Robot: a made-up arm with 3 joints. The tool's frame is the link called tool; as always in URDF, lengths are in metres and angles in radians.
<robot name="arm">
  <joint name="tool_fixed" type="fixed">
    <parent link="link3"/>
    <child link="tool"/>
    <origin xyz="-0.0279 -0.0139 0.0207" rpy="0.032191 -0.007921 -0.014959"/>
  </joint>
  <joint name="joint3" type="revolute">
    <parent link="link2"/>
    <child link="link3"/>
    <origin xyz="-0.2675 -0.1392 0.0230"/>
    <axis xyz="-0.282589 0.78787 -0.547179"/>
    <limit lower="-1.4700" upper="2.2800" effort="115" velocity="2.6"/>
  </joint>
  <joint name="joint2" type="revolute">
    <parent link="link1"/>
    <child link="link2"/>
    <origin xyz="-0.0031 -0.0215 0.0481"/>
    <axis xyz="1 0 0"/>
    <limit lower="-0.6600" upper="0.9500" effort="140" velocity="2.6"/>
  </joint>
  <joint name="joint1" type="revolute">
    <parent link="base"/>
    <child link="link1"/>
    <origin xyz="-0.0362 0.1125 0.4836"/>
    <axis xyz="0 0 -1"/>
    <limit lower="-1.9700" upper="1.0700" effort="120" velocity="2.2"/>
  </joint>
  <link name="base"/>
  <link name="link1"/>
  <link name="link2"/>
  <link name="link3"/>
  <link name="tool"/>
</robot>
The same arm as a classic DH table. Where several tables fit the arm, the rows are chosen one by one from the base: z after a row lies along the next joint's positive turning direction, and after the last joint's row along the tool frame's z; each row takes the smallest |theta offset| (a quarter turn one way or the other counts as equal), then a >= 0, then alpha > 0; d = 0 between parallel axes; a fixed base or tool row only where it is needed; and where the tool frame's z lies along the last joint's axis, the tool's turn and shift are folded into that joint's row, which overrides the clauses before.
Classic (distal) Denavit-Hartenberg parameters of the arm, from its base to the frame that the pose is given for. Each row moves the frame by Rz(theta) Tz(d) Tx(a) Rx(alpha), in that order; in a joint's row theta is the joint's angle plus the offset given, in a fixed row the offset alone. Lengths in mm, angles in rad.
base (fixed): d 0  theta_offset -1.2595  a -118.2  alpha 3.1416
joint1: d -531.7  theta_offset 0.3113  a 21.5  alpha 1.5708
joint2: d -308.1  theta_offset 0.9638  a 60.5  alpha -1.8573
joint3: d -136.2  theta_offset 1.3542  a 30.6  alpha -2.177
tool (fixed): d 19.5  theta_offset 2.7696  a 0  alpha 0
Joint limits (rad, base to tool): -1.97..1.07 -0.66..0.95 -1.47..2.28

